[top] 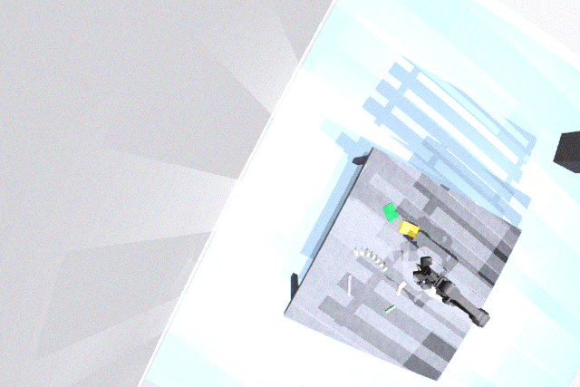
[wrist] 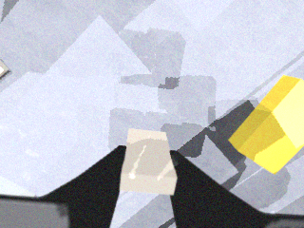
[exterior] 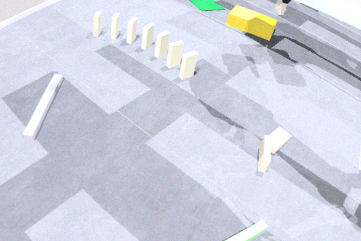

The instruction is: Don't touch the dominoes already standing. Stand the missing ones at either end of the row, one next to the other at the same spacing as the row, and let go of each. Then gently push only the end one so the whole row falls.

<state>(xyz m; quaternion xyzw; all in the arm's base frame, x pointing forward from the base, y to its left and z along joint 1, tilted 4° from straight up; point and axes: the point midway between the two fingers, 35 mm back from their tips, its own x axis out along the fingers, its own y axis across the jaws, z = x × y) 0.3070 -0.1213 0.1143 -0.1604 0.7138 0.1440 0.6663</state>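
The yellow block lies 60 mm ahead of my gripper tip, 180 mm to the right of it and 140 mm below it. The rest, counted from my gripper tip: white flat bar: 280 mm ahead, 320 mm to the left, 150 mm below; pale green piece: 60 mm behind, 380 mm to the left, 150 mm below; green patch: 210 mm ahead, 240 mm to the right, 160 mm below.
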